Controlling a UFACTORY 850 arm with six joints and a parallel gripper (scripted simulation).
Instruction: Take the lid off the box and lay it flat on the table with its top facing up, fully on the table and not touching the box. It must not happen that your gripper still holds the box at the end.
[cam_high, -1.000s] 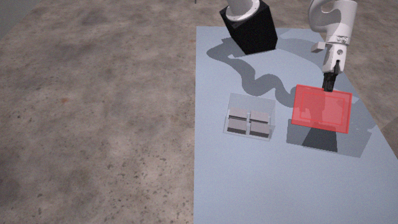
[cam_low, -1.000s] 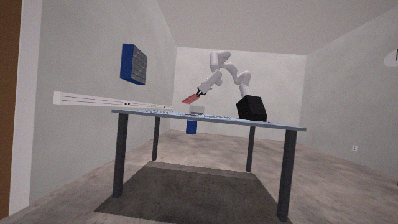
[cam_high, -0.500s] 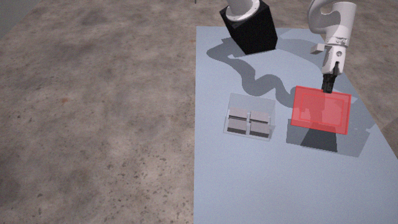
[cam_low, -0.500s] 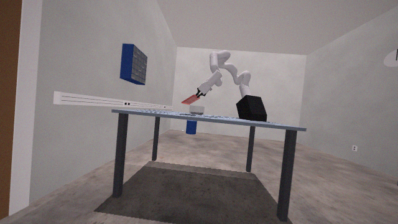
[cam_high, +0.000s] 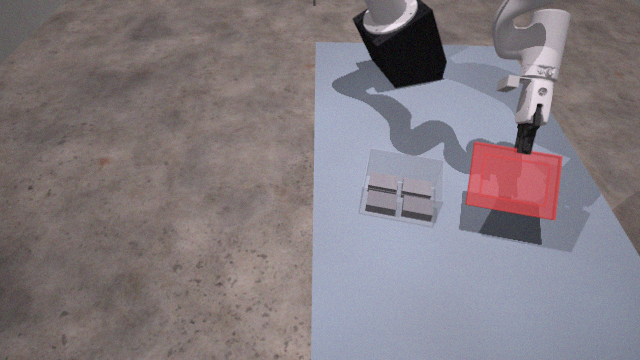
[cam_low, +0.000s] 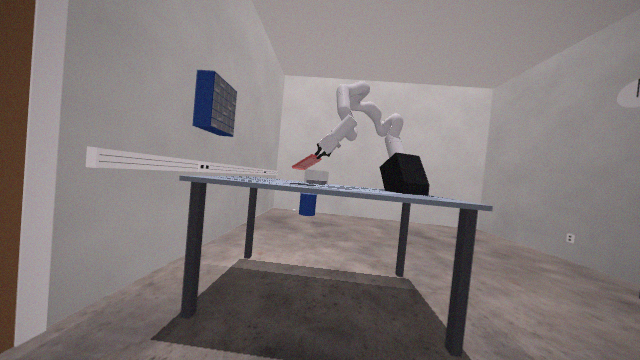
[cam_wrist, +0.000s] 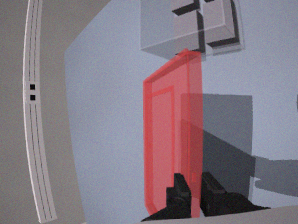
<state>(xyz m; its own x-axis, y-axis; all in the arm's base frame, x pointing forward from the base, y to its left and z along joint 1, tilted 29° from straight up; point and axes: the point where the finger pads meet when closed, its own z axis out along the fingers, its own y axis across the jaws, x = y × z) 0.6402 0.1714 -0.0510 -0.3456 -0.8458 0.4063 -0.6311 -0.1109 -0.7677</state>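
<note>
My hand is 60 mm short of the red translucent lid, 50 mm above it and 40 mm to the left of it. Also, from my hand: grey box 280 mm to the right, 140 mm below, 20 mm behind.
</note>
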